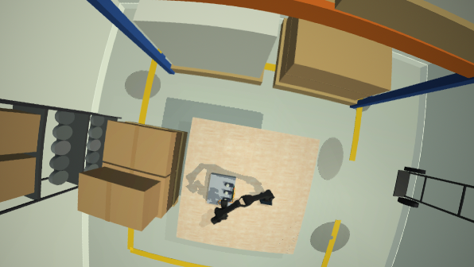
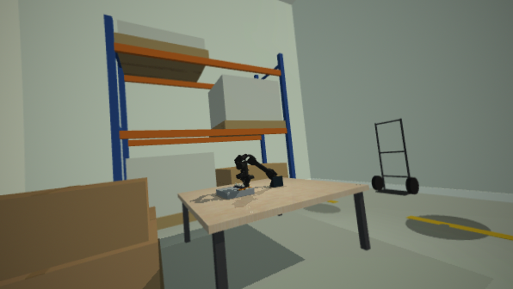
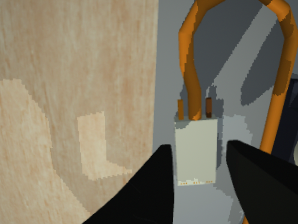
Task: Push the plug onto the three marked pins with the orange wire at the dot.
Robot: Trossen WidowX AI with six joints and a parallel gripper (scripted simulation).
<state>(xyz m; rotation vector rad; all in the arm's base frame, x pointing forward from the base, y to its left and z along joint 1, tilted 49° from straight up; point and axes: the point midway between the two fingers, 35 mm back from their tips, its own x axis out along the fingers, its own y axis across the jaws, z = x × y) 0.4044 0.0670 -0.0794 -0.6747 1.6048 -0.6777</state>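
Right now the red band is 18 cm to the right of my gripper tip, 7 cm behind it and 1 cm above it. Also, from my gripper tip: grey printed holder 14 cm to the right, 9 cm ahead, 4 cm below.
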